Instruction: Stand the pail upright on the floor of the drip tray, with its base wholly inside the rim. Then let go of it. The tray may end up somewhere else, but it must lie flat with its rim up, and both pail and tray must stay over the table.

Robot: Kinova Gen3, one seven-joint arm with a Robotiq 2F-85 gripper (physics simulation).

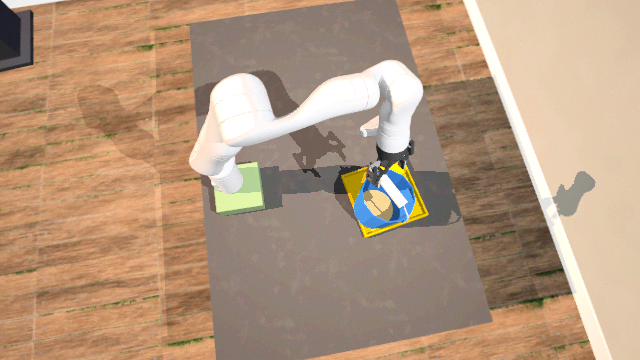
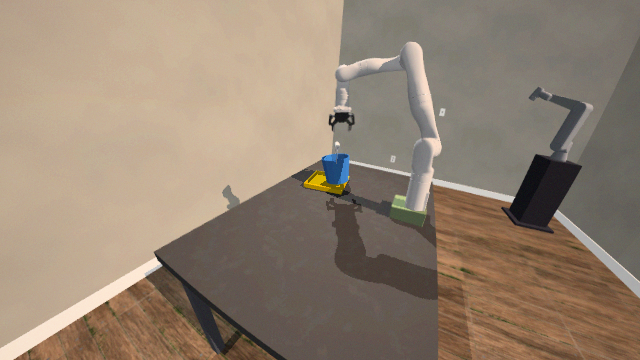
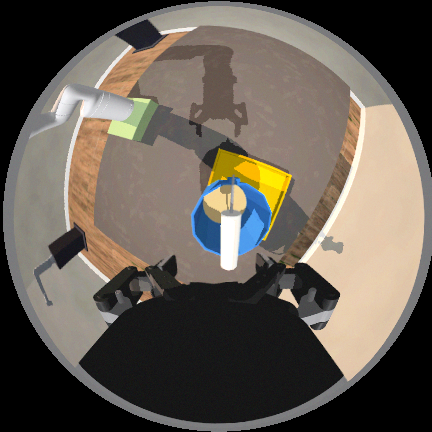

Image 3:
gripper: 215,263
yellow drip tray: 272,182
